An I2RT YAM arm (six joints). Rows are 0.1 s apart.
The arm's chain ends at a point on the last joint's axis. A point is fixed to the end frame.
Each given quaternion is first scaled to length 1.
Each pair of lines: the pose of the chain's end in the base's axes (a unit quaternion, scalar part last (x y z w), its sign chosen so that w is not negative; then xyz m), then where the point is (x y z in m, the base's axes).
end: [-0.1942 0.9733 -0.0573 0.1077 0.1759 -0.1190 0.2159]
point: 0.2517 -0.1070 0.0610
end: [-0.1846 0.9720 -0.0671 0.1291 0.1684 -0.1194 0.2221]
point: 0.2516 -0.1102 0.0709
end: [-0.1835 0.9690 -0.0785 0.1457 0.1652 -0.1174 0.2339]
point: 0.2540 -0.1108 0.0858
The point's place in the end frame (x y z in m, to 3 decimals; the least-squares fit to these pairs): -0.044 0.007 0.167
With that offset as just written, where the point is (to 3 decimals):
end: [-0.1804 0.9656 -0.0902 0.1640 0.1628 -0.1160 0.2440]
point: 0.258 -0.112 0.100
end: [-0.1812 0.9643 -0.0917 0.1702 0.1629 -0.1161 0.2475]
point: 0.260 -0.112 0.104
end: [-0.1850 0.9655 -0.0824 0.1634 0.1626 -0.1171 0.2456]
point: 0.257 -0.110 0.101
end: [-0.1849 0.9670 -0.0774 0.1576 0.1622 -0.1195 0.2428]
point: 0.254 -0.112 0.097
